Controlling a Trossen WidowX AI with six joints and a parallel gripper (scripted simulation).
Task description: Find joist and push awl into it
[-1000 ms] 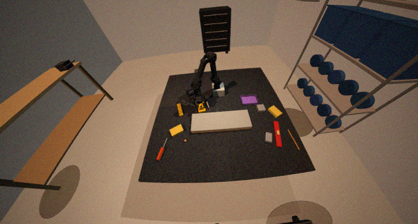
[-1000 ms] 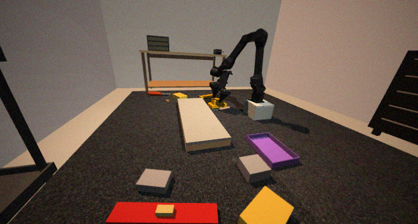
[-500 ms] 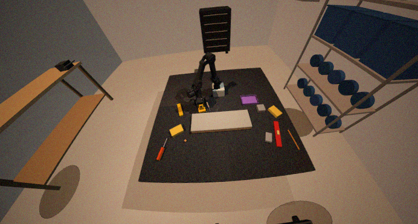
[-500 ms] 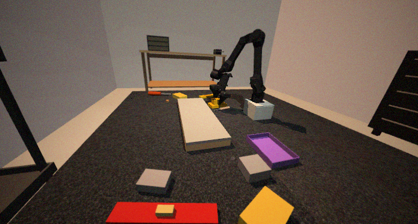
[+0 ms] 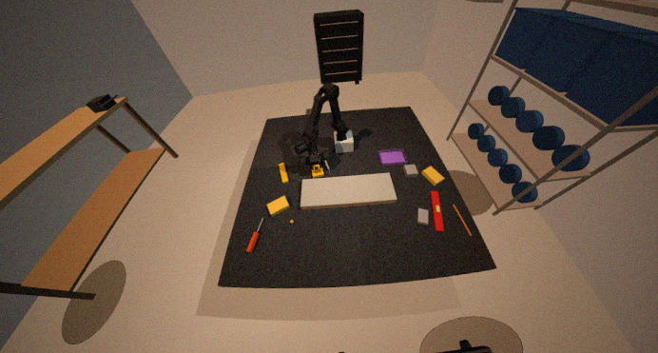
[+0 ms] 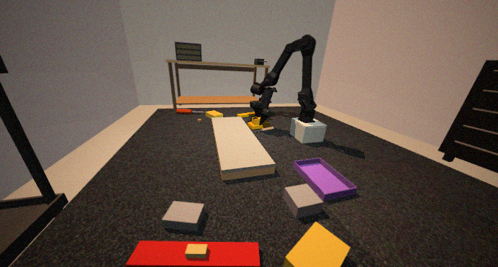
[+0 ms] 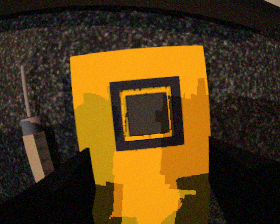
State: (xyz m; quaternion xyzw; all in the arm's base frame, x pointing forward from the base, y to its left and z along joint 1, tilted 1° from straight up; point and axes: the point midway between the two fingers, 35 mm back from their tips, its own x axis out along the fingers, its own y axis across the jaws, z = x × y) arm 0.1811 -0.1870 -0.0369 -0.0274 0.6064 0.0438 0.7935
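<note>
The awl lies 7 cm to the left of my gripper tip and 2 cm below it. From my gripper tip the other things lie so: purple tray 50 cm to the left, 2 cm behind, 1 cm below; then stud finder 2 cm above, 1 cm ahead; then square indicator window 3 cm above, 2 cm ahead.
</note>
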